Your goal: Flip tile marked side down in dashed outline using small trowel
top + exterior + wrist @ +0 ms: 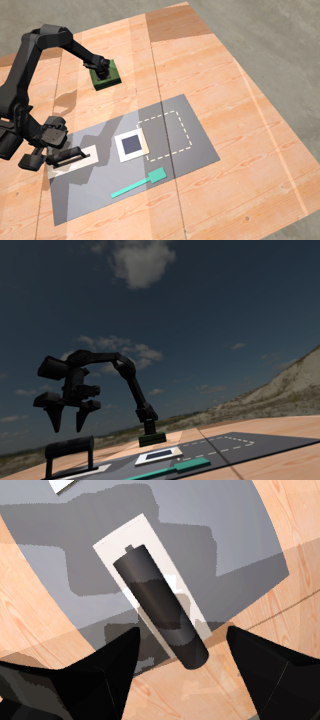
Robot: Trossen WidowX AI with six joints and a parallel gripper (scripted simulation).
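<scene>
Right now my gripper tip is 230 mm to the right of the grey mat, 130 mm above it and 20 mm short of it. From my gripper tip the other things lie so: tile (250 mm to the left, 110 mm below); flat teal tool (260 mm to the left, 150 mm ahead, 110 mm below).
</scene>
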